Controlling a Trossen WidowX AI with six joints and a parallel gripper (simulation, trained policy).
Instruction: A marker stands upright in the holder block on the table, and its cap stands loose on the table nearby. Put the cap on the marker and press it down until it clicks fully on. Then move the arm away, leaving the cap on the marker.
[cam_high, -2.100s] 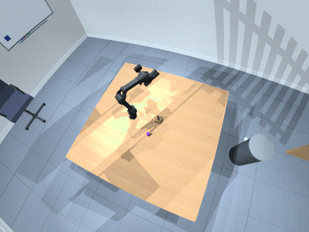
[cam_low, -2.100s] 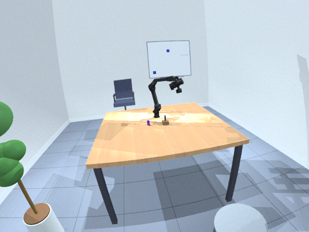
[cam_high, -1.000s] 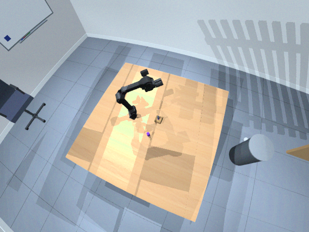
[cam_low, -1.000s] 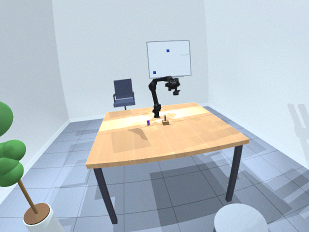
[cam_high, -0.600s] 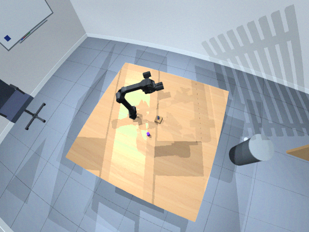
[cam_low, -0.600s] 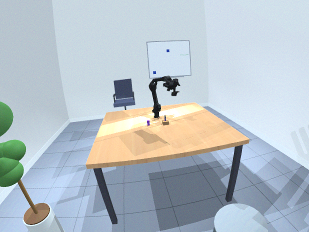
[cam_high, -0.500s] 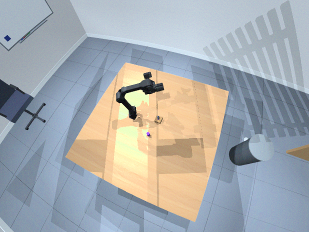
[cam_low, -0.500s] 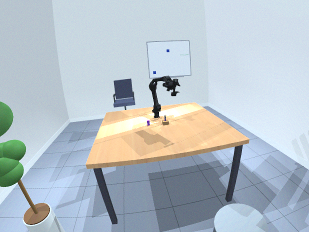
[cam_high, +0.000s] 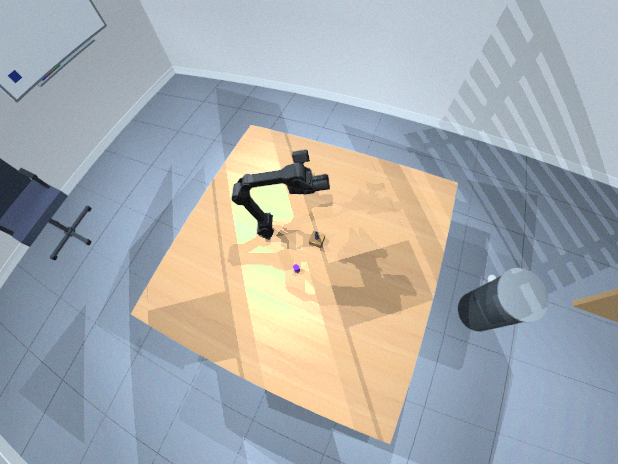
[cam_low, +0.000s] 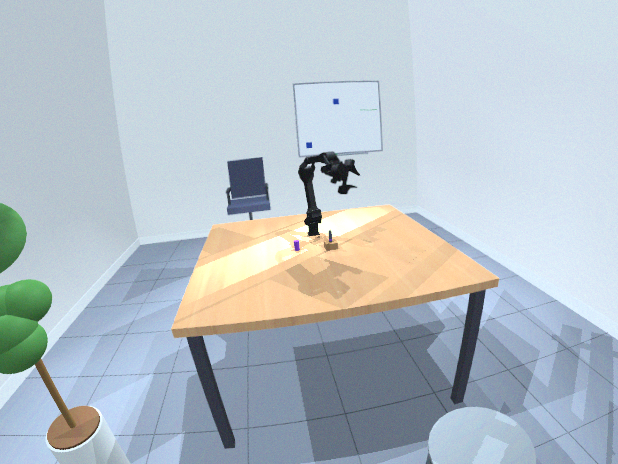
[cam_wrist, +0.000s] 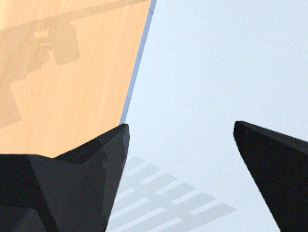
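The purple cap is 80 mm ahead of my gripper tip, 360 mm to the right of it and 290 mm below it. Round my gripper tip: holder block (110 mm ahead, 190 mm to the right, 290 mm below).
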